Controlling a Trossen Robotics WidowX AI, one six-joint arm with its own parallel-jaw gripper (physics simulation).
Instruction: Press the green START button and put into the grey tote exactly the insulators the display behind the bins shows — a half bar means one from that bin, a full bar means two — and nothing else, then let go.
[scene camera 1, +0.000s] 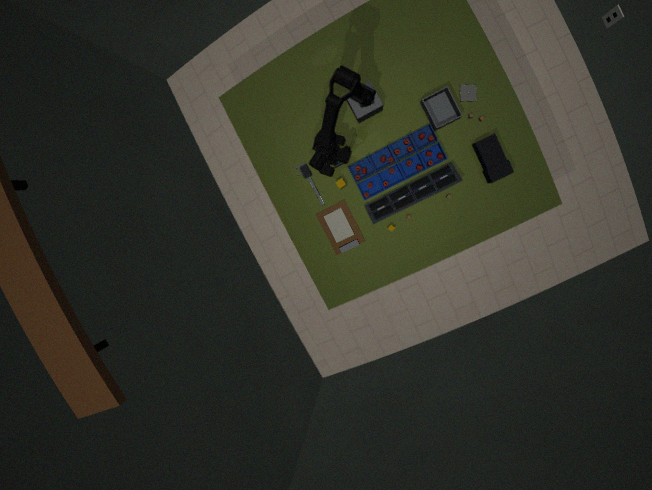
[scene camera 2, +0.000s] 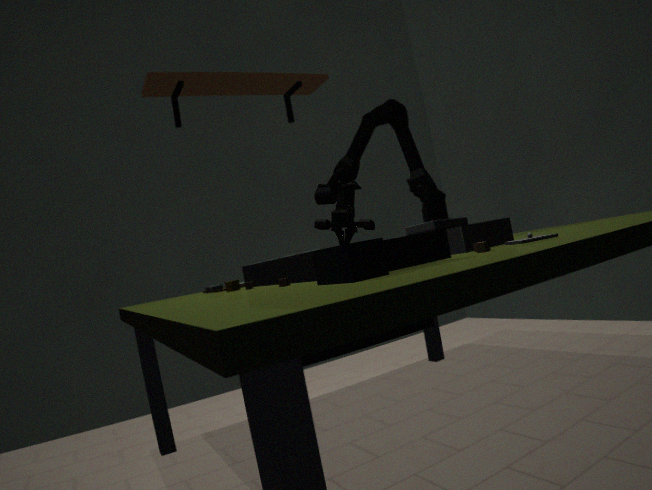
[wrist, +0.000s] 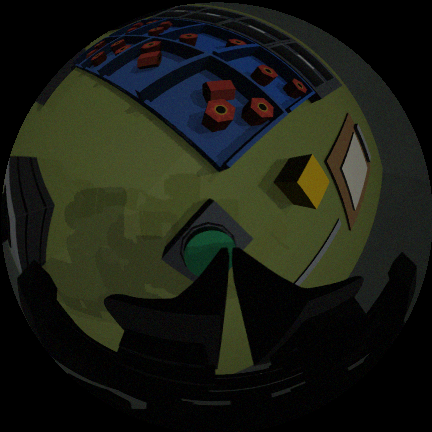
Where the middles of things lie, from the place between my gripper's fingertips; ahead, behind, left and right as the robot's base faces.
Labels:
Now: hand 10 mm past the green START button (wrist: 190, 250) and 30 mm above it. Round my hand: black box (scene camera 2: 349, 263): 200 mm ahead, 700 mm to the left, 20 mm below; then grey tote (scene camera 2: 461, 239): 80 mm behind, 540 mm to the left, 20 mm below; then dark display (scene camera 2: 299, 268): 250 mm ahead, 300 mm to the left, 20 mm below.

